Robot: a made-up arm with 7 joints. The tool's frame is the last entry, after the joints.
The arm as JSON. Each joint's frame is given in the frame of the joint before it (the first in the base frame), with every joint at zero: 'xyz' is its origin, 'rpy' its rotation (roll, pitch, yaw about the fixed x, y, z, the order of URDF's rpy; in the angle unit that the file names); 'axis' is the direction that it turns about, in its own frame. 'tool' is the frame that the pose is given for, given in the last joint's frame.
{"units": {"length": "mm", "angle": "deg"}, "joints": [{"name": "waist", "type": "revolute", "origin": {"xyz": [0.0, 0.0, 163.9], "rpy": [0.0, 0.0, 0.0]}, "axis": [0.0, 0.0, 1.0]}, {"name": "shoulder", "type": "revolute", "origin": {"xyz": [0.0, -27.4, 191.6], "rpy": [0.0, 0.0, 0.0]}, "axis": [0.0, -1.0, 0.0]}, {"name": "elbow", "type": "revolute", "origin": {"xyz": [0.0, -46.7, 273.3], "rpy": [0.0, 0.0, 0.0]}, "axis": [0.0, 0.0, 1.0]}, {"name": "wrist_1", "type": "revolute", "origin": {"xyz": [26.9, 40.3, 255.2], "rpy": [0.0, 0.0, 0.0]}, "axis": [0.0, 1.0, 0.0]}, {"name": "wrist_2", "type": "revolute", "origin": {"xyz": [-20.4, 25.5, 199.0], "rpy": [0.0, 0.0, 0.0]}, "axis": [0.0, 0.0, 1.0]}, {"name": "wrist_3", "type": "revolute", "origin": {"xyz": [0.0, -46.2, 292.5], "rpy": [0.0, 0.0, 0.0]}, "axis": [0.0, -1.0, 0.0]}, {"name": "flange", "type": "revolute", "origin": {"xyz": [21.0, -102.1, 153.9], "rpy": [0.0, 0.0, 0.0]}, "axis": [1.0, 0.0, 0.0]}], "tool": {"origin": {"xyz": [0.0, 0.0, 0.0], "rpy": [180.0, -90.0, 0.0]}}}
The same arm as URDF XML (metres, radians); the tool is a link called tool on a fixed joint. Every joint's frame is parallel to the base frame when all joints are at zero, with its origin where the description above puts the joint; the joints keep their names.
<robot name="arm">
<joint name="tool_fixed" type="fixed"><parent link="link7"/><child link="tool"/><origin xyz="0 0 0" rpy="3.1416 -1.5708 0"/></joint>
<joint name="flange" type="continuous"><parent link="link6"/><child link="link7"/><origin xyz="0.021 -0.1021 0.1539" rpy="0 0 0"/><axis xyz="1 0 0"/></joint>
<joint name="wrist_3" type="continuous"><parent link="link5"/><child link="link6"/><origin xyz="0 -0.0462 0.2925" rpy="0 0 0"/><axis xyz="0 -1 0"/></joint>
<joint name="wrist_2" type="continuous"><parent link="link4"/><child link="link5"/><origin xyz="-0.0204 0.0255 0.199" rpy="0 0 0"/><axis xyz="0 0 1"/></joint>
<joint name="wrist_1" type="continuous"><parent link="link3"/><child link="link4"/><origin xyz="0.0269 0.0403 0.2552" rpy="0 0 0"/><axis xyz="0 1 0"/></joint>
<joint name="elbow" type="continuous"><parent link="link2"/><child link="link3"/><origin xyz="0 -0.0467 0.2733" rpy="0 0 0"/><axis xyz="0 0 1"/></joint>
<joint name="shoulder" type="continuous"><parent link="link1"/><child link="link2"/><origin xyz="0 -0.0274 0.1916" rpy="0 0 0"/><axis xyz="0 -1 0"/></joint>
<joint name="waist" type="continuous"><parent link="base_link"/><child link="link1"/><origin xyz="0 0 0.1639" rpy="0 0 0"/><axis xyz="0 0 1"/></joint>
<link name="base_link"/>
<link name="link1"/>
<link name="link2"/>
<link name="link3"/>
<link name="link4"/>
<link name="link5"/>
<link name="link6"/>
<link name="link7"/>
<link name="tool"/>
</robot>

